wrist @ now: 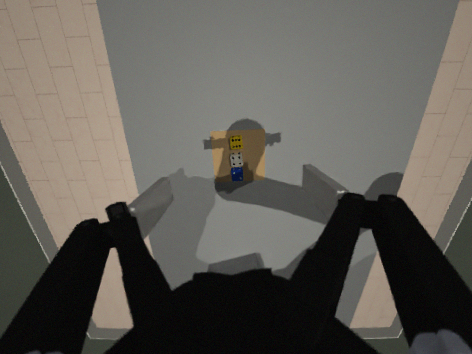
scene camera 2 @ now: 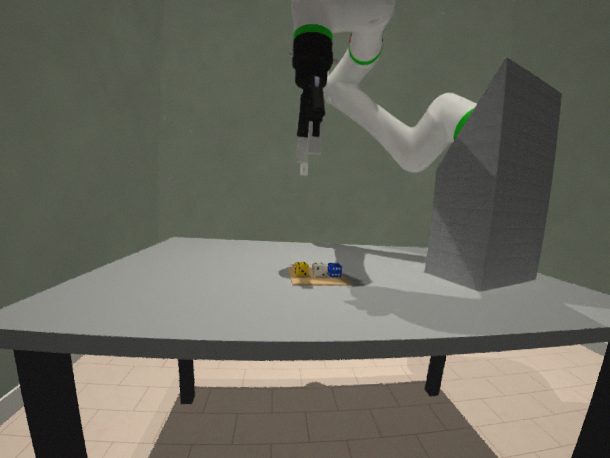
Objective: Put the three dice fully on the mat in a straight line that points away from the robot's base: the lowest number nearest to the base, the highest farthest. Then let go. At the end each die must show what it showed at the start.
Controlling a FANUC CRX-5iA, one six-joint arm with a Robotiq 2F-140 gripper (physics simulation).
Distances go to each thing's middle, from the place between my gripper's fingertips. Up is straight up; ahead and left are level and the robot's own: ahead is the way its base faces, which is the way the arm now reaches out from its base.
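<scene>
The tan mat (wrist: 253, 152) is there for me to see, 290 mm below my hand and 40 mm behind it.
</scene>
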